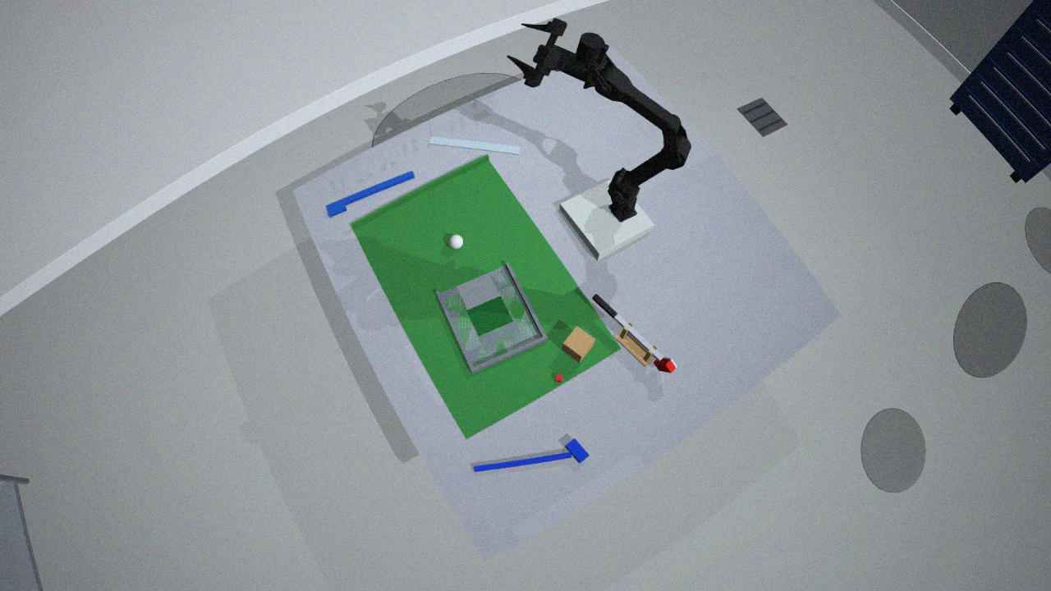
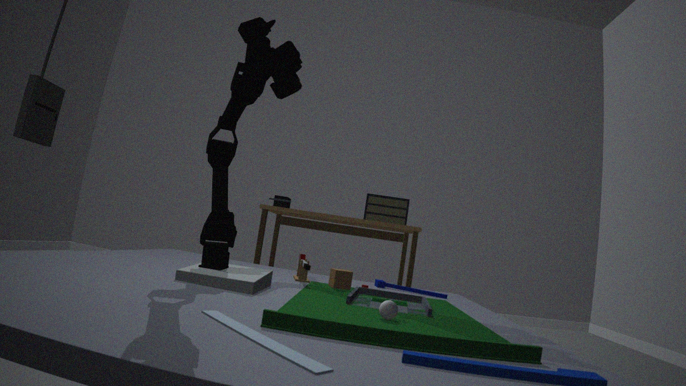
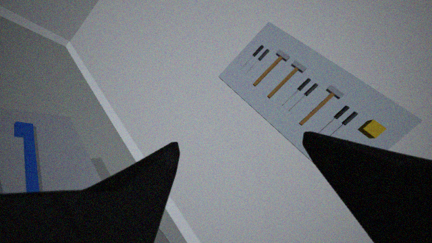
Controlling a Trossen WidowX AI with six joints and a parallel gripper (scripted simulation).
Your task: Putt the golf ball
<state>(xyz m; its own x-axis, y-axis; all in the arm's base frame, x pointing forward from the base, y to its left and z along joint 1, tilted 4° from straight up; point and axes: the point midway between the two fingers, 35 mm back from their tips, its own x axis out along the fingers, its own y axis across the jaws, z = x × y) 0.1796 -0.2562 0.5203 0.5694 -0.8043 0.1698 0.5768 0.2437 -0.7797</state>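
Right now the red putter is 670 mm to the left of my gripper tip and 490 mm below it. Also, from my gripper tip: red marker (660 mm to the left, 530 mm below, 230 mm ahead); tan box (610 mm to the left, 510 mm below, 140 mm ahead); white golf ball (520 mm below, 290 mm ahead, 170 mm to the left).
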